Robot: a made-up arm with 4 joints.
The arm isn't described. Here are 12 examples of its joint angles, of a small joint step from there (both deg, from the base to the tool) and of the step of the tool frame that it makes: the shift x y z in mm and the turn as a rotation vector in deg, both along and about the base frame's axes.
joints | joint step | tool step
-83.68 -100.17 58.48 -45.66 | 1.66 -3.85 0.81 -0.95 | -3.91 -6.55 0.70 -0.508 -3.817 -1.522
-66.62 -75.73 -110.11 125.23 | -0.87 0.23 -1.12 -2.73 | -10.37 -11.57 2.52 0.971 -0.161 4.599
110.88 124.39 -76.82 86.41 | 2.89 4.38 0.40 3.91 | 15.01 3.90 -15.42 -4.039 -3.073 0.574
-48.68 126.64 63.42 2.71 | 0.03 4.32 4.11 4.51 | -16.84 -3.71 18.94 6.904 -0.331 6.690
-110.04 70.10 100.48 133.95 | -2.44 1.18 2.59 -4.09 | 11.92 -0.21 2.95 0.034 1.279 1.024
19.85 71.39 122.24 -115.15 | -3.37 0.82 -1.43 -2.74 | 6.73 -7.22 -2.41 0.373 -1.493 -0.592
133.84 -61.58 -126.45 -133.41 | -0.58 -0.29 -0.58 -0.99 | 4.50 -1.53 0.15 -0.339 0.723 1.963
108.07 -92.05 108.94 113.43 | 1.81 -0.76 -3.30 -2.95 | -13.01 -4.37 2.28 0.497 0.632 4.434
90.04 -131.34 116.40 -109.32 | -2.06 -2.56 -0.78 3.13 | -6.92 -6.14 -1.97 -1.635 2.532 0.330
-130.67 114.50 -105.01 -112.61 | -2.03 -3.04 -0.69 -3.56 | -4.48 15.49 7.09 0.781 -3.372 -1.884
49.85 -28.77 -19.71 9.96 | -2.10 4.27 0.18 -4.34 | -5.71 0.25 -0.01 0.013 -5.662 3.964
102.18 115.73 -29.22 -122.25 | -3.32 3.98 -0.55 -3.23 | 15.30 -13.55 3.12 1.003 -4.232 -0.028
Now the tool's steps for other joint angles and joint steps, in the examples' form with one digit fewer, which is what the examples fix.
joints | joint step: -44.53 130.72 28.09 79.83 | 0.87 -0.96 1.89 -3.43
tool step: -1.5 -4.3 -2.0 -1.38 0.05 -2.05
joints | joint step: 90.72 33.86 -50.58 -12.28 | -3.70 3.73 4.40 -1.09
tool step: 8.2 -29.1 -22.1 2.76 -3.68 5.63
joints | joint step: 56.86 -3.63 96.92 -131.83 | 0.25 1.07 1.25 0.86
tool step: -0.2 0.9 3.0 2.35 0.25 -0.36
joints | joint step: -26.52 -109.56 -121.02 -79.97 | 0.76 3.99 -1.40 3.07
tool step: -5.7 -4.5 15.5 3.80 1.31 -2.35
